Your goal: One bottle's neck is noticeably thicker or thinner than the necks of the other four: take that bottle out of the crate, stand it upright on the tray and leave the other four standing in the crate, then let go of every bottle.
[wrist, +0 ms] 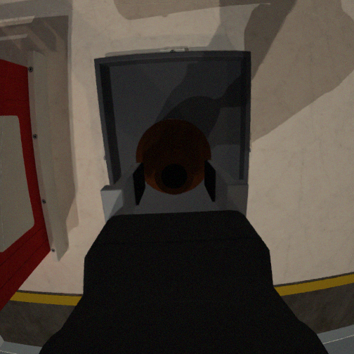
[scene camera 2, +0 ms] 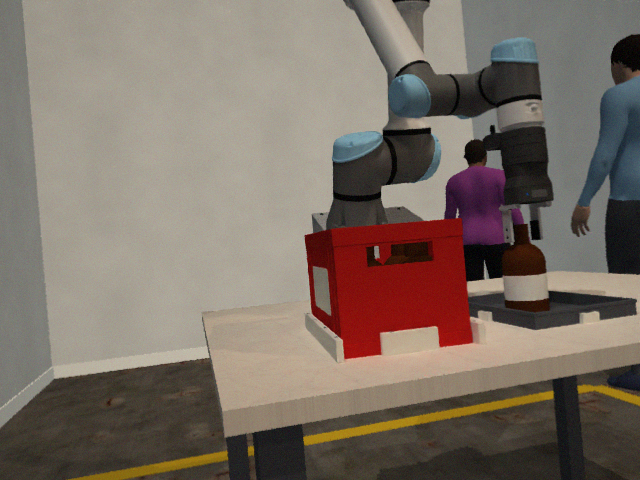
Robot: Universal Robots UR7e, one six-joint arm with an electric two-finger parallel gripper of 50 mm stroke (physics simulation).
Labels:
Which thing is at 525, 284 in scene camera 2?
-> A brown bottle.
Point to a brown bottle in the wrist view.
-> At 172, 150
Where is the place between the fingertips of the gripper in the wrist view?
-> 174, 174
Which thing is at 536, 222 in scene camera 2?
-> The gripper.

